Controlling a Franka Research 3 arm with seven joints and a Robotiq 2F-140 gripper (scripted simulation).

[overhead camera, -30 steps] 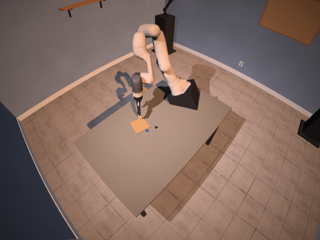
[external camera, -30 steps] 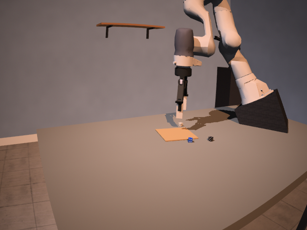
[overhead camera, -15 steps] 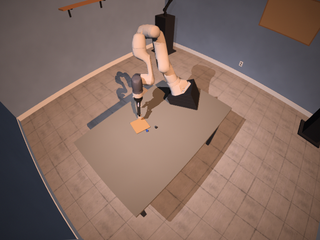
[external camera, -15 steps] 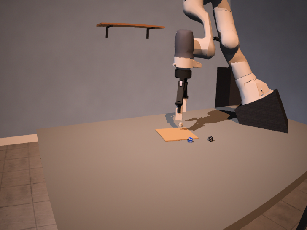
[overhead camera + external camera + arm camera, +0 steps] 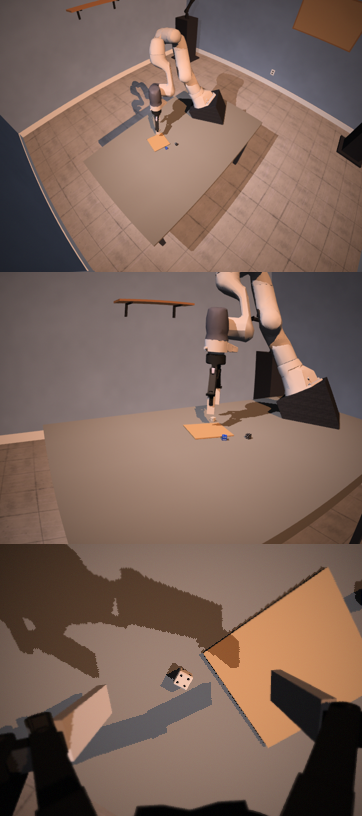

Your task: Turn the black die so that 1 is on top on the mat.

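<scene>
The white die is 50 mm below my hand. The rest, counted from my hand: black die 10 mm behind, 210 mm to the left, 50 mm below; orange mat 80 mm ahead, 80 mm to the left, 60 mm below; blue die 80 mm ahead, 180 mm to the left, 50 mm below.
</scene>
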